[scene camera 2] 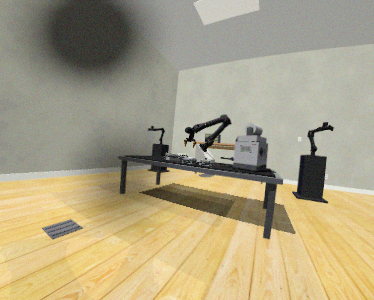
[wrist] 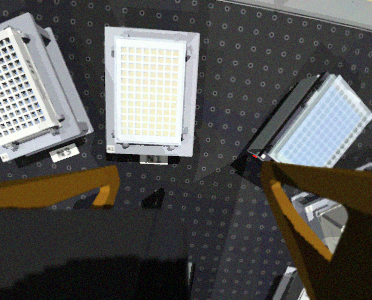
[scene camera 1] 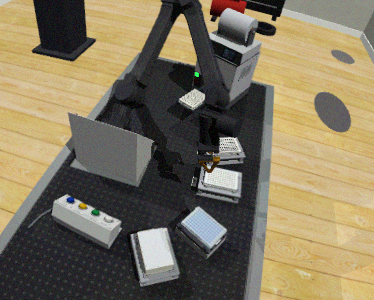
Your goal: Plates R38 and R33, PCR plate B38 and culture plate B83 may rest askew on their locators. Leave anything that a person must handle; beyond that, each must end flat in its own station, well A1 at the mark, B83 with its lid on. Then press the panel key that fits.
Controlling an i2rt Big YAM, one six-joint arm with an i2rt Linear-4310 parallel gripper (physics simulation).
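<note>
My gripper (scene camera 1: 210,167) (scene camera 2: 190,144) (wrist: 188,172) is open and empty, above the table beside the label edge of station N1 (wrist: 110,100). On N1 lies a white plate with pale yellow wells (scene camera 1: 221,178) (wrist: 150,92); an A1 mark shows at the station's near left corner in the wrist view. A white plate with dark wells (scene camera 1: 231,145) (wrist: 22,87) lies on station N3 (wrist: 72,107). A blue-welled plate (scene camera 1: 204,226) (wrist: 325,125) lies on a turned station at the right. A white, flat-topped plate (scene camera 1: 156,250) rests on the front station (scene camera 1: 159,279). Plate names are unreadable.
The key panel (scene camera 1: 86,225) has blue, yellow, green and white keys. A grey upright screen (scene camera 1: 112,150) stands behind it. Another white plate (scene camera 1: 193,99) lies near the grey instrument (scene camera 1: 240,65) (scene camera 2: 250,152) at the table's far end.
</note>
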